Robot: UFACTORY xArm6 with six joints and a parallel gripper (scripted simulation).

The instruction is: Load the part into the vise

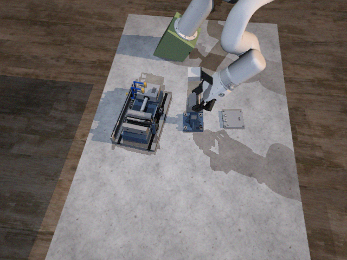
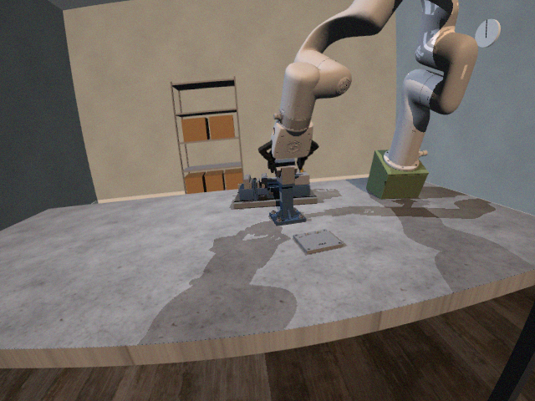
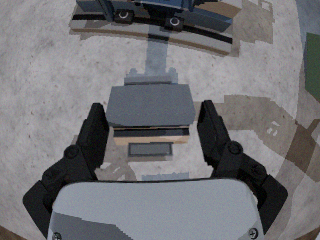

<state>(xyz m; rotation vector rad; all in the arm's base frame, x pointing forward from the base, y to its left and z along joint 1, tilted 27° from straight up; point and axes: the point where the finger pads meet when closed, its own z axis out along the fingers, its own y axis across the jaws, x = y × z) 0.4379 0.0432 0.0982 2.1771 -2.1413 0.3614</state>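
My hand is right at the part. The rest, counted from my hand: air cylinder rod (220 mm to the right, 90 mm below, 10 mm behind); then air cylinder (210 mm to the right, 90 mm below, 90 mm behind); then blue vise body (220 mm to the right, 120 mm below, 10 mm ahead).
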